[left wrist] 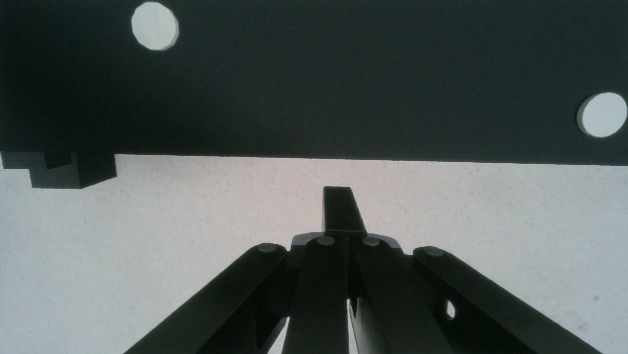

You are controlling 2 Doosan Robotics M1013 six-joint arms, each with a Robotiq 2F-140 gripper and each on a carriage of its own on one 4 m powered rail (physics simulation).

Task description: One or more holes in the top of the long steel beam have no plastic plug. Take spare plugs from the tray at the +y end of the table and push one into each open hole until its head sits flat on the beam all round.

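Note:
The long steel beam (350, 85) runs dark across the upper part of the left wrist view. A round white plug head (155, 26) shows on its top at the upper left. Another white plug head (602, 115) shows near the right edge, with a thin strip of its side visible. Whether either head sits flat all round I cannot tell. My left gripper (336, 208) is shut, its fingers together and empty, and it appears just below the beam's near edge in the view. No open hole and no spare-plug tray show here. My right gripper is not in view.
A dark stepped block (55, 172) juts out from under the beam's near edge at the left. A pale speckled surface (200, 210) lies below and beside the beam.

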